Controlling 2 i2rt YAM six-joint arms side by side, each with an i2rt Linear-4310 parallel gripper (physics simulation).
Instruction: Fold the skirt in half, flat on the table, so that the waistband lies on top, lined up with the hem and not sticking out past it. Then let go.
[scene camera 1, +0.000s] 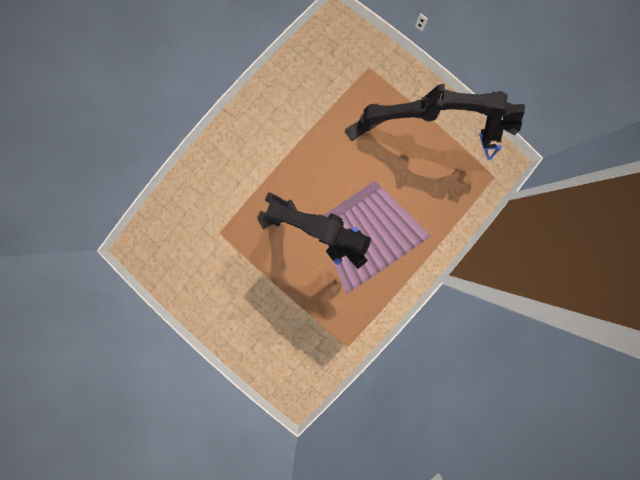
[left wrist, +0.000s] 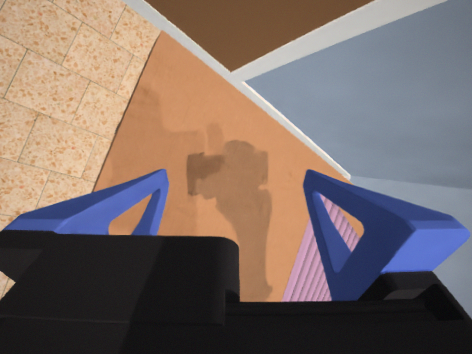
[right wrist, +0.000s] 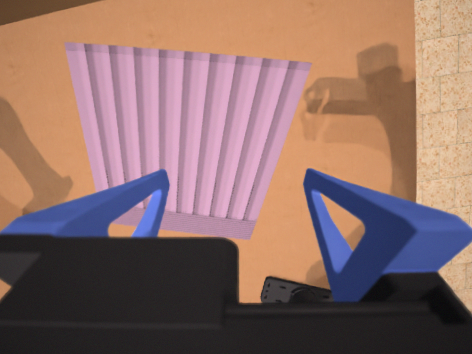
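Note:
The pink pleated skirt (scene camera 1: 398, 227) (left wrist: 302, 270) (right wrist: 195, 125) lies flat and spread out on the brown table (scene camera 1: 310, 170) (left wrist: 200, 95) (right wrist: 225, 25). Its darker waistband (scene camera 1: 361, 195) (right wrist: 215, 223) is at the skirt's upper left in scene camera 1 and at its bottom in the right wrist view; the wider hem (right wrist: 185, 56) is at the opposite end. My right gripper (scene camera 1: 346, 245) (right wrist: 236, 176) is open above the left part of the skirt, and its arm hides some of the cloth in scene camera 1. My left gripper (scene camera 1: 490, 147) (left wrist: 236, 176) is open, raised near the table's right corner, apart from the skirt.
The two arm bases (scene camera 1: 353, 130) (scene camera 1: 264, 219) stand along the table's upper left side in scene camera 1; part of a base (right wrist: 280, 290) shows in the right wrist view. Arm shadows fall on the table. Tiled floor (scene camera 1: 206, 196) and blue-grey walls (scene camera 1: 129, 93) surround it.

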